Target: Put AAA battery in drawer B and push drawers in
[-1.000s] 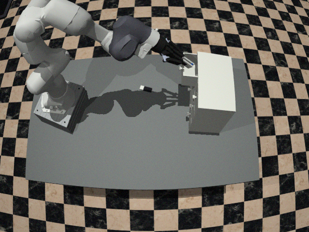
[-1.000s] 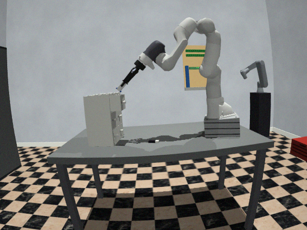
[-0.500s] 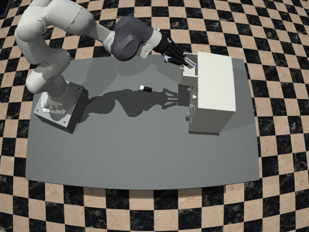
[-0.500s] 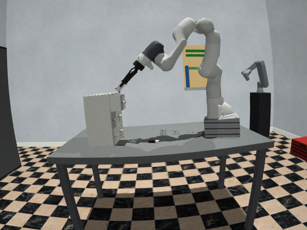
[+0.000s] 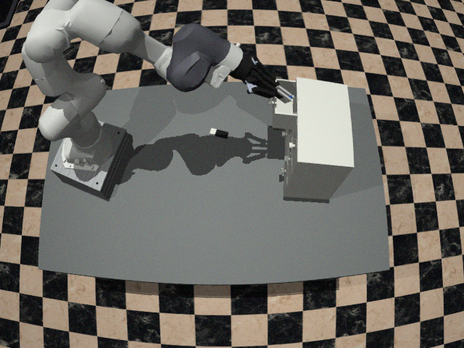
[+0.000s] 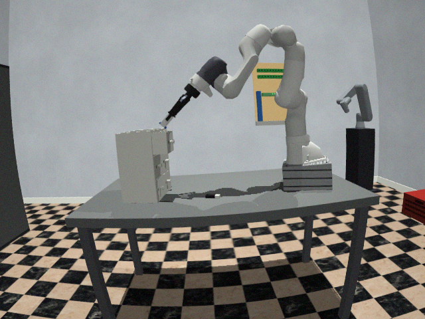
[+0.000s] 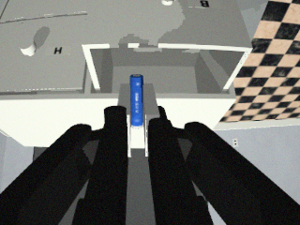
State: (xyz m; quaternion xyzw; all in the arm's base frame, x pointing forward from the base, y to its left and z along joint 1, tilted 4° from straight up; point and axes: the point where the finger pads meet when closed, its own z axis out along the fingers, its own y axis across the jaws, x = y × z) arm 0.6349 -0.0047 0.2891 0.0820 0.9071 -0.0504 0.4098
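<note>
The blue AAA battery is 20 mm ahead of my hand and 20 mm below it. From my hand the other things lie so: black-and-white block (190 mm behind, 70 mm to the left, 360 mm below); drawer (70 mm ahead, 10 mm to the left, 120 mm below).
</note>
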